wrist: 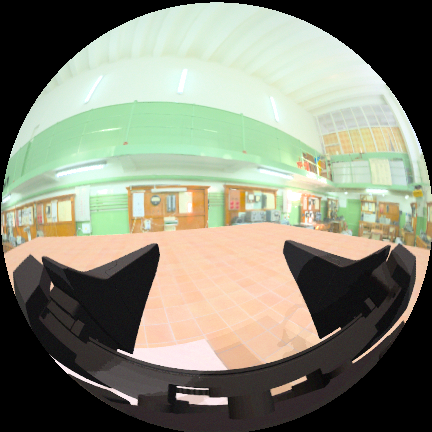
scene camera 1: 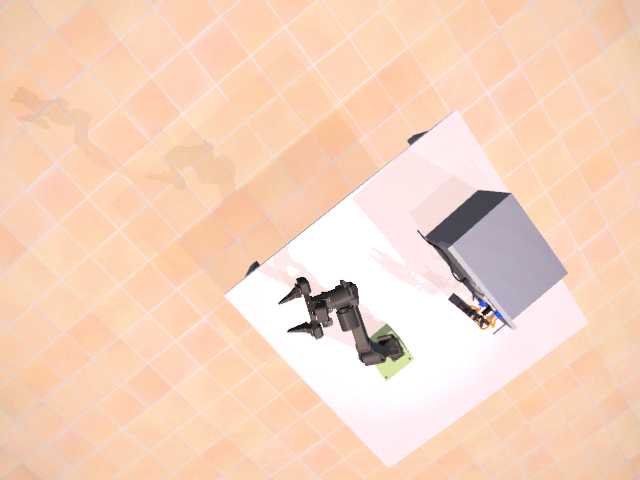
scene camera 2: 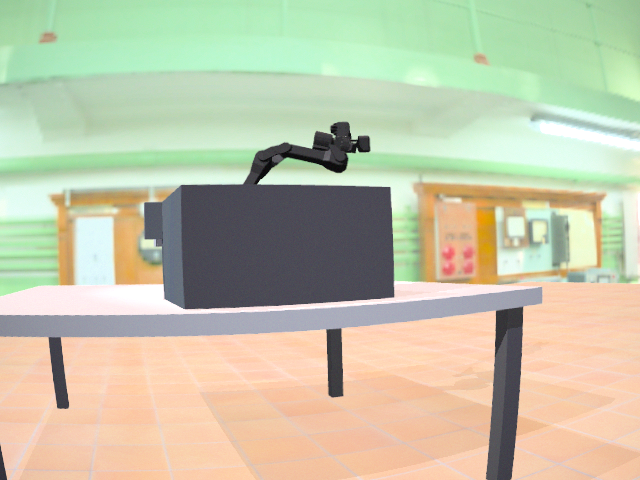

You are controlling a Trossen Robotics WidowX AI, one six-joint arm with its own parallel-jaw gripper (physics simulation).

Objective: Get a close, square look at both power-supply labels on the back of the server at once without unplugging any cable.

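Frame: origin at the arm's base, x right, y ahead, z up, level; metres.
Seen in the pictures: gripper, between the fingertips: (wrist: 223,249) (scene camera 1: 282,318); arm's base, origin of its link: (scene camera 1: 395,351).
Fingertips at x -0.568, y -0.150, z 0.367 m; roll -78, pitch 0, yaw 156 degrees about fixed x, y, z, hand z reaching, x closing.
Note:
Offsets run from my fingertips to a thing's middle. "pt": to the spot under its first point.
The server (scene camera 1: 509,253) (scene camera 2: 286,245) is a large dark grey box on the table. Its back, in scene camera 1, faces the arm's side and carries black cables @[pt dx +0.394, dy +0.565, dz -0.365 m] (scene camera 1: 450,264), orange cables (scene camera 1: 483,324) and blue plugs @[dx +0.617, dy +0.576, dz -0.341 m] (scene camera 1: 482,304). The power-supply labels cannot be made out in any view. My gripper (scene camera 1: 283,317) (wrist: 223,249) is open and empty, raised above the table on the side away from the server, with its fingers pointing away from it. The wrist view shows floor, walls and a corner of the table; the server does not show there.
The white table (scene camera 1: 413,418) (scene camera 2: 454,302) (wrist: 185,354) bears the arm's green base plate (scene camera 1: 392,369). A dark bar-shaped part @[pt dx +0.556, dy +0.502, dz -0.340 m] (scene camera 1: 461,303) sticks out near the orange cables. A dark block @[pt dx +0.743, dy +0.619, dz -0.315 m] (scene camera 2: 153,219) shows beside the server in scene camera 2. Tiled floor surrounds the table.

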